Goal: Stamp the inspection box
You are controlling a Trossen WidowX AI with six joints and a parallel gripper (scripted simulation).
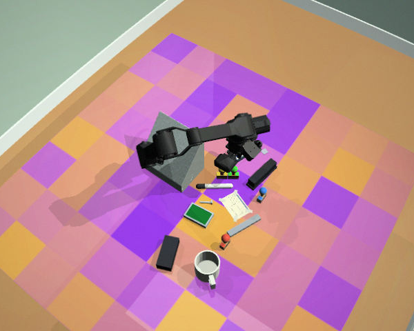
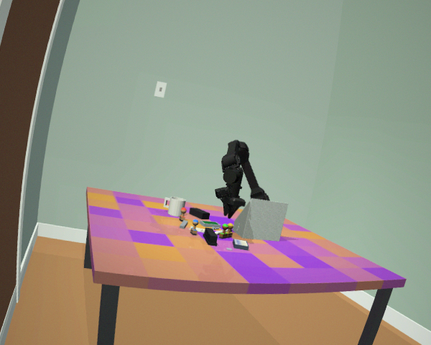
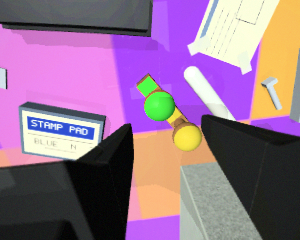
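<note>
My gripper tip is now 80 mm above the green-knobbed stamp. Round my gripper tip: long black block 90 mm ahead, 50 mm to the left, 80 mm below; white marker 60 mm behind, 80 mm to the right, 90 mm below; yellow-knobbed stamp 40 mm behind, 20 mm to the right, 80 mm below.
</note>
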